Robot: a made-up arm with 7 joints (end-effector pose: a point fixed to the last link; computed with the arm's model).
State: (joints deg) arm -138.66 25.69 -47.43 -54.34 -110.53 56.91 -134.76
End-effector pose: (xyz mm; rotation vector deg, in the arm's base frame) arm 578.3 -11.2 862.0 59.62 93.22 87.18
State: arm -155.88 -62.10 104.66 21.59 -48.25 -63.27 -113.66
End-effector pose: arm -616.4 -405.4 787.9 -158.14 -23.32 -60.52
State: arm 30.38 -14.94 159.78 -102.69 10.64 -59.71 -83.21
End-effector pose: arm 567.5 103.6 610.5 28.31 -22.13 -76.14
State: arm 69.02 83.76 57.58 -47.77 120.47 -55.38 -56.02
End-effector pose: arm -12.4 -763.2 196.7 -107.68 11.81 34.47
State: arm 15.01 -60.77 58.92 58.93 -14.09 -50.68 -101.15
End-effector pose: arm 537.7 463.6 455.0 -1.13 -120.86 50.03
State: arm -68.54 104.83 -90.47 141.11 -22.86 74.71 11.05
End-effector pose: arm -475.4 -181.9 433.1 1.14 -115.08 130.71
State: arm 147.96 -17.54 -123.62 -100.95 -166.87 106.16 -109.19
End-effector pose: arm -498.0 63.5 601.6 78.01 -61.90 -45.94
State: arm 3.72 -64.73 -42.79 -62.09 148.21 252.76 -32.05
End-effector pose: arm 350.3 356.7 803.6 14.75 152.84 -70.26
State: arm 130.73 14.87 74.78 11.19 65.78 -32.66 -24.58
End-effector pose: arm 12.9 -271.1 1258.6 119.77 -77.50 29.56
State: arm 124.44 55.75 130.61 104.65 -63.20 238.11 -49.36
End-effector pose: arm -44.2 -481.8 428.1 44.71 63.45 88.89
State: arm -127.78 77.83 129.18 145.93 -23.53 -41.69 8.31
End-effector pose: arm 121.1 -216.0 296.1 12.98 -36.23 -109.29
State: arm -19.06 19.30 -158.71 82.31 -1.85 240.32 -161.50
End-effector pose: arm -532.1 11.8 616.8 -70.12 3.78 -148.28
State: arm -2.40 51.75 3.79 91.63 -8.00 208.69 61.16
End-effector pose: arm 2.6 -99.5 959.7 72.63 -57.92 -96.01
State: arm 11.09 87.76 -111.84 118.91 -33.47 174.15 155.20
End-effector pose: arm -141.5 -453.6 290.4 74.43 9.67 -71.94
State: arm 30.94 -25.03 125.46 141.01 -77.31 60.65 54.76
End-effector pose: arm -401.4 54.0 596.1 -25.03 -137.89 -29.00
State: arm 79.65 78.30 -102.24 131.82 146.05 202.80 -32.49
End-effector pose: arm 361.7 -97.7 550.1 69.28 -106.90 -71.74
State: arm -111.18 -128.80 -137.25 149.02 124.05 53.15 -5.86
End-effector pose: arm -190.3 165.5 668.5 -33.17 -53.41 -14.99
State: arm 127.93 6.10 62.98 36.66 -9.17 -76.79 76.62
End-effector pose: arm -261.4 -12.7 1143.7 103.30 133.68 30.58
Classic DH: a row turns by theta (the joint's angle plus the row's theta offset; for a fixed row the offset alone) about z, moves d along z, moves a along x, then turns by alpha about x. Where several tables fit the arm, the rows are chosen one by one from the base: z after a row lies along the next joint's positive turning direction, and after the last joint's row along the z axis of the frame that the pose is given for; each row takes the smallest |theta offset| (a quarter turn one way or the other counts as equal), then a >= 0, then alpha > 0; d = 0 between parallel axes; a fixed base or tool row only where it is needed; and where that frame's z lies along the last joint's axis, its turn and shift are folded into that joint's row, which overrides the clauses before.
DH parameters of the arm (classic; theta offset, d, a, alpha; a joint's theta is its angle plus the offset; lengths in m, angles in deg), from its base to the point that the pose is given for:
joint 1: 0 0.455 0 90
joint 2: 0 0.063 0 -90
joint 3: 0 0.317 0.015 -90
joint 4: 0 0.048 -0.02 90
joint 5: 0 0.472 0 90
joint 6: 90 0.107 0.095 90
joint 7: 0 0.013 0 0

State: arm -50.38 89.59 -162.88 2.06 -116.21 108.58 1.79
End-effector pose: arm -663.9 453.6 554.6 59.92 -94.14 -92.82
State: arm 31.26 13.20 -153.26 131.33 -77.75 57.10 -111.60
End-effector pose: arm -159.5 -539.0 428.4 -142.64 -73.64 52.17
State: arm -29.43 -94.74 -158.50 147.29 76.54 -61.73 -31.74
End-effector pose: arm -250.3 -133.2 613.6 -74.97 141.75 -58.76
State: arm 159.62 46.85 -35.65 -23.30 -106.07 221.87 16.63
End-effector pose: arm 515.8 -312.8 734.1 -99.07 -21.79 121.83
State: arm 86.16 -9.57 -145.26 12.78 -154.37 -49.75 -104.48
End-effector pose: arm 163.7 197.7 1290.3 85.27 -123.25 -59.63
